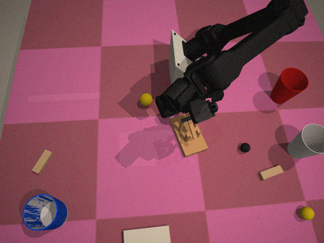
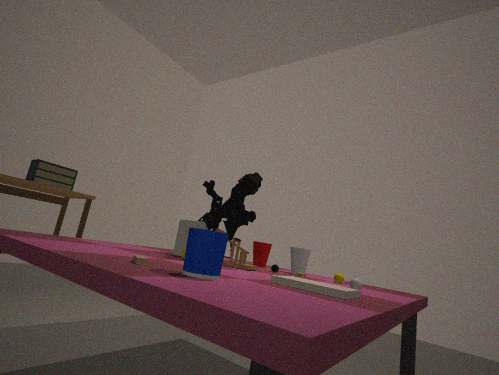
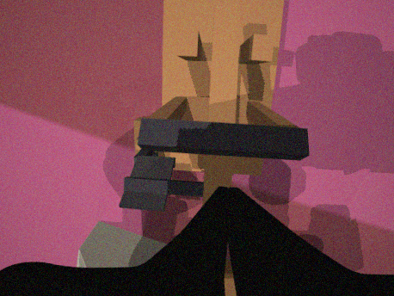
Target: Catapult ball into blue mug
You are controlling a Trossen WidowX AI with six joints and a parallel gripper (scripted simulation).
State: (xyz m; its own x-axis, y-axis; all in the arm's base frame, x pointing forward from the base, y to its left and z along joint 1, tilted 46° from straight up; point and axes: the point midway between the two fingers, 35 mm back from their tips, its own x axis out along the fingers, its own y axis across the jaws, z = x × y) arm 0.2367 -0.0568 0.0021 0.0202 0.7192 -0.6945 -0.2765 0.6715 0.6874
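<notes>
Now: gripper tip 90 mm past the yellow ball, 120 mm to the left of it and 80 mm above it. The rest, counted from my gripper tip: red cup (90 mm behind, 380 mm to the left, 70 mm below); then wooden catapult (20 mm to the left, 30 mm below); then black ball (100 mm ahead, 200 mm to the left, 80 mm below).
</notes>
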